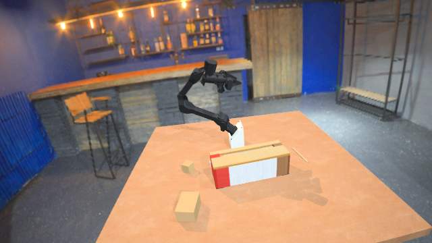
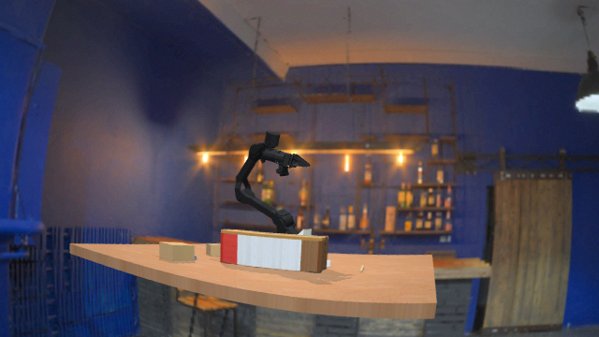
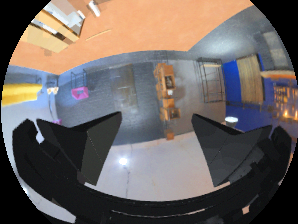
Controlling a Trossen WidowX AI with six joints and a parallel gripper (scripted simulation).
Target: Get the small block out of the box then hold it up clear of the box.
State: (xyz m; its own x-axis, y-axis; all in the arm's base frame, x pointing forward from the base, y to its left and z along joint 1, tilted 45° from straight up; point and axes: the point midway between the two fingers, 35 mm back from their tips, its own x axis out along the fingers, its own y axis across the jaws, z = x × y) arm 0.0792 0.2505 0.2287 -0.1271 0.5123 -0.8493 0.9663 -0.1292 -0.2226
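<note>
My gripper tip is now 37 cm above the box, 27 cm short of it and 4 cm to the left of it. Round my gripper tip: thin wooden stick: 43 cm below, 28 cm to the left, 23 cm ahead; then light-blue block: 34 cm below, 28 cm ahead, 4 cm to the right; then tan cube: 40 cm below, 37 cm to the right, 18 cm ahead.
</note>
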